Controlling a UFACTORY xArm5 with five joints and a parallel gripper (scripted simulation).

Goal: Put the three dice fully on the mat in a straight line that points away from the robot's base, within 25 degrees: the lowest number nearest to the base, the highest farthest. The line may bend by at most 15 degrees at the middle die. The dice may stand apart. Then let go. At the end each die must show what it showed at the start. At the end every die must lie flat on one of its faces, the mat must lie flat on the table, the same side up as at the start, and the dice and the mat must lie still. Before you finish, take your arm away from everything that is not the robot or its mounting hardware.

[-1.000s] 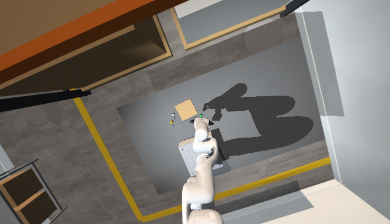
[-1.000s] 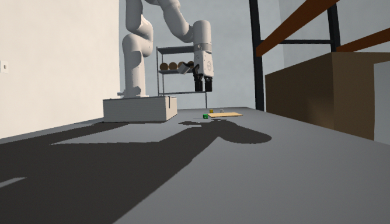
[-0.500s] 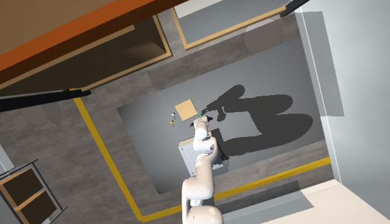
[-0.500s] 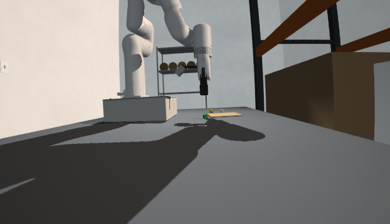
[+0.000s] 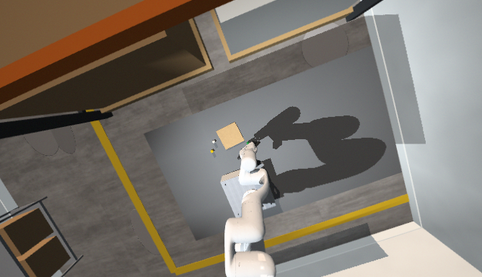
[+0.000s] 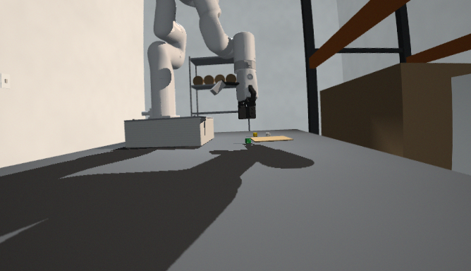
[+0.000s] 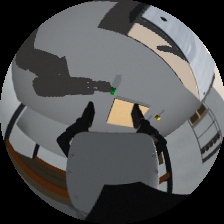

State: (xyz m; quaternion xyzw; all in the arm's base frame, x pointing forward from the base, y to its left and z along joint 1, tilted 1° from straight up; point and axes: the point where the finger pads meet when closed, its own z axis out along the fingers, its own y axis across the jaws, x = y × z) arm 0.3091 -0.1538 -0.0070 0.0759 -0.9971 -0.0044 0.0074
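The green die lies 90 mm below my hand. From my hand the other things lie so: yellow die (80 mm ahead, 230 mm to the left, 90 mm below); white die (130 mm ahead, 190 mm to the left, 90 mm below); tan mat (100 mm ahead, 80 mm to the left, 90 mm below).
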